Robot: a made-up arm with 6 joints.
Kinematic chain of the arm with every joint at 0, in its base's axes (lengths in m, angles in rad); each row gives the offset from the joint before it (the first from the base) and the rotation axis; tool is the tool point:
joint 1: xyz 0 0 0.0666 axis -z
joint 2: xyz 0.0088 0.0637 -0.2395 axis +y
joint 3: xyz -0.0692 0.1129 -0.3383 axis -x
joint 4: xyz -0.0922 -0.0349 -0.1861 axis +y
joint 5: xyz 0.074 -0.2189 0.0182 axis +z
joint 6: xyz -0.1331 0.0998 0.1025 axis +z
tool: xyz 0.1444 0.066 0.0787
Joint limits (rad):
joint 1: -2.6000..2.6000
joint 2: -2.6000..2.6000
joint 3: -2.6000..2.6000
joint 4: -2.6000..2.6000
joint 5: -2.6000..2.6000
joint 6: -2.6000..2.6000
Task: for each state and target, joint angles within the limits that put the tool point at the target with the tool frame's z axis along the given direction. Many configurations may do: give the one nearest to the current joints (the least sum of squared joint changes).
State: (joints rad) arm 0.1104 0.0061 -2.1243 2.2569 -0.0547 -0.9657
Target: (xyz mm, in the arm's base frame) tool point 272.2 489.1 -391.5 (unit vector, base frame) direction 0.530 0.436 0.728
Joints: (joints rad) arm 0.4990 -0.4740 -2.2657 2.5467 0.2829 -0.3131
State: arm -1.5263 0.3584 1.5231 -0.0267 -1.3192 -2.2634
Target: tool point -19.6 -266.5 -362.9 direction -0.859 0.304 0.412
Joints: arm -2.0107 0.5669 0.7526 0.3250 -1.3987 -2.4227
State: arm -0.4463 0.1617 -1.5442 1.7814 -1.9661 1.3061
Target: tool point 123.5 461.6 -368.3 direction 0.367 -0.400 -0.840
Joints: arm 0.1597 0.7455 -2.3437 1.0814 -1.5378 1.5487
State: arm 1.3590 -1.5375 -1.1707 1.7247 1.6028 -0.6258
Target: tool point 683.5 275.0 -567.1 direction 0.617 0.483 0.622
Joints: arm 0.7110 -0.9461 -1.8737 2.5064 1.5812 -1.3837
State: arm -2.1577 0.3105 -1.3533 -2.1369 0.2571 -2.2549
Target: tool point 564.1 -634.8 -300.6 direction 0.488 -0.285 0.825
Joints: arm -2.5963 0.9662 -1.1603 -1.5605 0.2535 -2.0426
